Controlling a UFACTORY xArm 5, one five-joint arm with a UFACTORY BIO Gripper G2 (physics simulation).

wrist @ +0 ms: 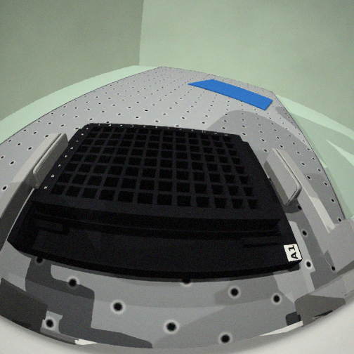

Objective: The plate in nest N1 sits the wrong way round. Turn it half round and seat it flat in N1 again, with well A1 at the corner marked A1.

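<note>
A black plate (pixel 160 172) with a grid of square wells sits in the black nest (pixel 150 252), near the middle of the wrist view. Small white row letters run down the plate's left edge, with H at the near left, and small marks run along its far edge. The nest's white A1 label (pixel 292 252) is at its near right corner, diagonally opposite the lettered far left corner of the plate. My gripper (pixel 167 169) is open, with one finger at the plate's left side and the other at its right; nothing is held between them. The plate's seating at the far side is hidden.
A grey deck (pixel 135 111) with rows of small holes lies around the nest. A flat blue rectangle (pixel 232 93) lies on the deck at the far right. Pale green walls stand behind. Dark shadows fall on the deck at the near left and right.
</note>
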